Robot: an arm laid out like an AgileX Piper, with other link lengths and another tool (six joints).
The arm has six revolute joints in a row. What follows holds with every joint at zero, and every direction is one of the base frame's.
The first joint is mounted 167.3 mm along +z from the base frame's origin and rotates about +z.
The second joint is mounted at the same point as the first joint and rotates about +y.
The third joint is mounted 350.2 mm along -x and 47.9 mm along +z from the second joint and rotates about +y.
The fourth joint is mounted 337.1 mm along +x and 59.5 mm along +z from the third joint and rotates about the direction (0.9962, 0, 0.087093).
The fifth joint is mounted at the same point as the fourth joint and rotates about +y.
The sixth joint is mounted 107 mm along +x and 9.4 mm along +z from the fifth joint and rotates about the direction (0.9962, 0, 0.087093).
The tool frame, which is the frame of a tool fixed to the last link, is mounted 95.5 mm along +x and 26 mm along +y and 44.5 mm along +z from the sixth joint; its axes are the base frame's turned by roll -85.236, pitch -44.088 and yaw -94.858 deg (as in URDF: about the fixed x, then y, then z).
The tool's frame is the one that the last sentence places.
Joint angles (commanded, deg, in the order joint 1, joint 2, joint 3, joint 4, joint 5, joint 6), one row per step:
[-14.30 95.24 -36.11 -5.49 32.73 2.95]
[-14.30 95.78 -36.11 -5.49 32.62 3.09]
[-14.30 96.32 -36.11 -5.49 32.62 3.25]
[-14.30 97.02 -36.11 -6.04 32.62 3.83]
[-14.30 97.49 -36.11 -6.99 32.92 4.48]
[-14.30 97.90 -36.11 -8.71 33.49 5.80]
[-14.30 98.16 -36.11 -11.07 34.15 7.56]
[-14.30 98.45 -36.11 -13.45 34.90 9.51]
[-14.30 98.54 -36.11 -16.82 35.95 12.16]
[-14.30 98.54 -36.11 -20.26 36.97 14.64]
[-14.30 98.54 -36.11 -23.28 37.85 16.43]
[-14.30 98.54 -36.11 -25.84 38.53 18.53]
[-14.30 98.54 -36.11 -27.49 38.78 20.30]
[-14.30 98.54 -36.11 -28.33 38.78 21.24]
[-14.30 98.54 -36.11 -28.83 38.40 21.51]
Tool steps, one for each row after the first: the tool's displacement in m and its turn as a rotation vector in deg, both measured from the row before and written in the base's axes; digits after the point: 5 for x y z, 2 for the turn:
[-0.00068 0.00012 -0.00320 0.12 0.41 -0.13]
[-0.00109 0.00018 -0.00329 0.14 0.51 -0.16]
[-0.00166 -0.00075 -0.00431 -0.12 0.72 -0.13]
[-0.00245 -0.00131 -0.00316 -0.35 0.84 0.12]
[-0.00347 -0.00281 -0.00296 -0.75 1.10 0.08]
[-0.00355 -0.00422 -0.00201 -1.17 1.06 0.16]
[-0.00376 -0.00454 -0.00204 -1.22 1.12 -0.02]
[-0.00429 -0.00690 -0.00066 -1.89 1.21 0.07]
[-0.00368 -0.00732 0.00025 -2.04 1.03 0.29]
[-0.00297 -0.00643 0.00051 -1.82 0.89 0.63]
[-0.00183 -0.00600 0.00076 -1.65 0.50 -0.02]
[-0.00024 -0.00410 0.00071 -1.11 0.00 -0.37]
[0.00039 -0.00203 0.00042 -0.55 -0.14 -0.19]
[0.00152 -0.00073 0.00027 -0.23 -0.37 0.26]

